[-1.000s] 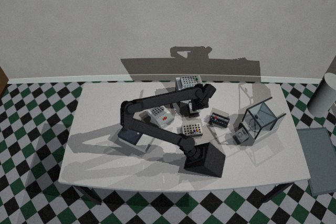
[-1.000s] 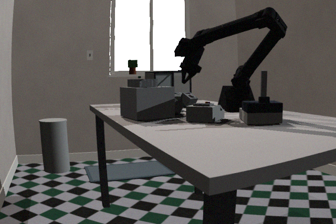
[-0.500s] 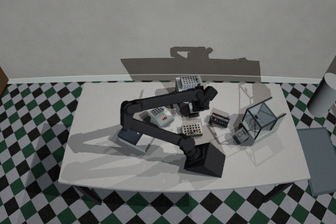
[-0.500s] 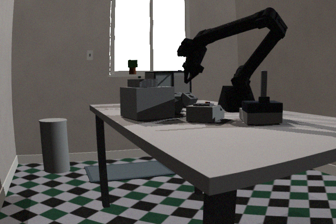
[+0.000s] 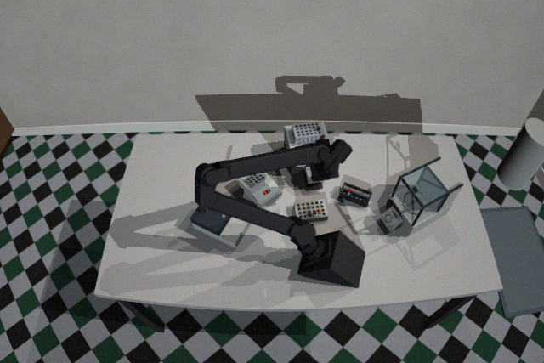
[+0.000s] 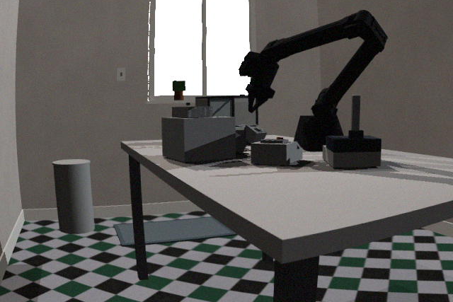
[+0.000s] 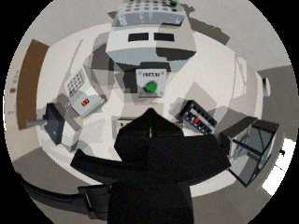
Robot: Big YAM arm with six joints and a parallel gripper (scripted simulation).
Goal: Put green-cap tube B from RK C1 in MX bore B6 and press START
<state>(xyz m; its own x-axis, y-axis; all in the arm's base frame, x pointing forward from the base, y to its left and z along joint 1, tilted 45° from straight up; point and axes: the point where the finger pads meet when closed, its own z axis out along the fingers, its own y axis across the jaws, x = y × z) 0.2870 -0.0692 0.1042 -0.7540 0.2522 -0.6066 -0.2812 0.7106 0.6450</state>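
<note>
My gripper is now 5 cm short of the green start key, 1 cm to the right of it and 8 cm above it. Round my hand: tube B (23 cm ahead, 2 cm to the left); tube rack RK (9 cm behind, 2 cm to the left, 14 cm below); magnet block MG (1 cm ahead, 17 cm to the right, 13 cm below).
</note>
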